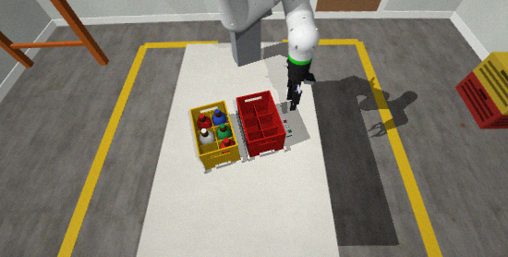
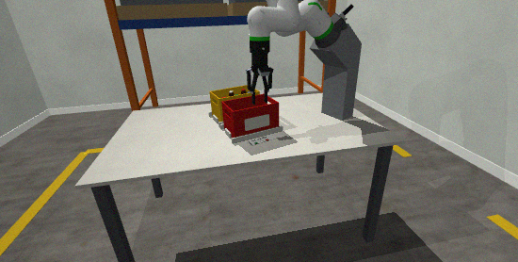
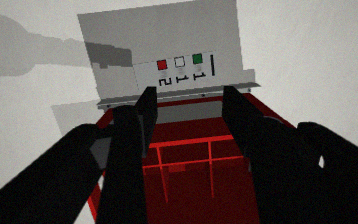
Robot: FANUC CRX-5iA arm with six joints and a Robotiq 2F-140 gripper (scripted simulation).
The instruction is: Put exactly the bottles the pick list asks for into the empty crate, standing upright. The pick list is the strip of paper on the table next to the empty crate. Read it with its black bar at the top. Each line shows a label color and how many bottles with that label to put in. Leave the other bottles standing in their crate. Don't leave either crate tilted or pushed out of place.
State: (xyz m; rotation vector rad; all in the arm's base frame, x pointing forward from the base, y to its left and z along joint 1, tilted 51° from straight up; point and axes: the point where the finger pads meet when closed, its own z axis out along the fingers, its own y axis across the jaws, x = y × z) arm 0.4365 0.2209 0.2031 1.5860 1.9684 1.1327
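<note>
The green-label bottle is 30 cm to the right of my hand, 17 cm ahead of it and 16 cm below it. The rest, counted from my hand: pick list 25 cm below, 2 cm to the right; then red crate 17 cm below, 14 cm to the right, 7 cm ahead; then blue-labelled bottle 36 cm to the right, 16 cm below, 10 cm ahead.
</note>
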